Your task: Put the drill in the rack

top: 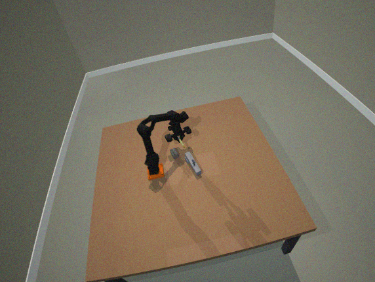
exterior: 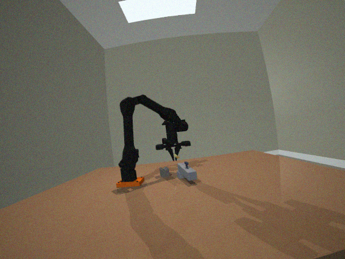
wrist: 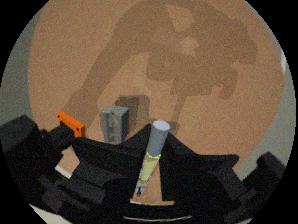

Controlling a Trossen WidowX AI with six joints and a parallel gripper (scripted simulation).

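My gripper tip is now 50 mm past the rack, 60 mm to the left of it and 50 mm above it. The rest, counted from my gripper tip: blue key 80 mm ahead, 210 mm to the right, 10 mm below; light grey-blue block 70 mm ahead, 190 mm to the right, 30 mm below; drill 10 mm ahead, 40 mm to the right, 30 mm above.
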